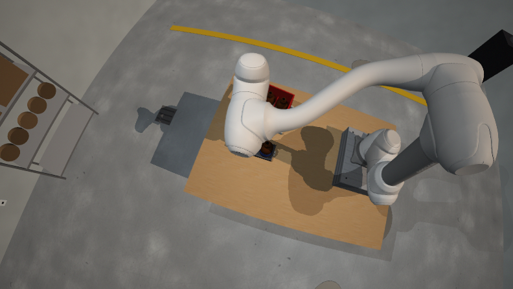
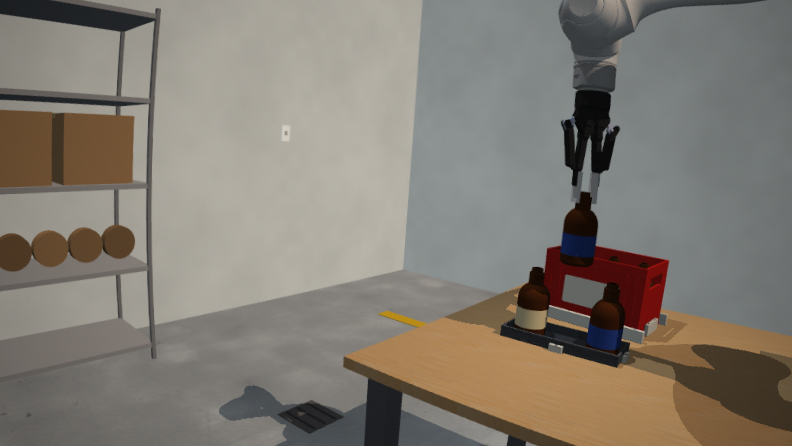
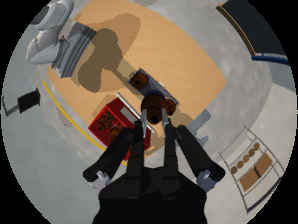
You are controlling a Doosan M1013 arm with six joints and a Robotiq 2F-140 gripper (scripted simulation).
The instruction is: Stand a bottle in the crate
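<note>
My gripper is now 90 mm above the glass bottle. Also, from my hand: dark tray 340 mm below; then red crate 270 mm below, 260 mm to the right, 10 mm ahead.
</note>
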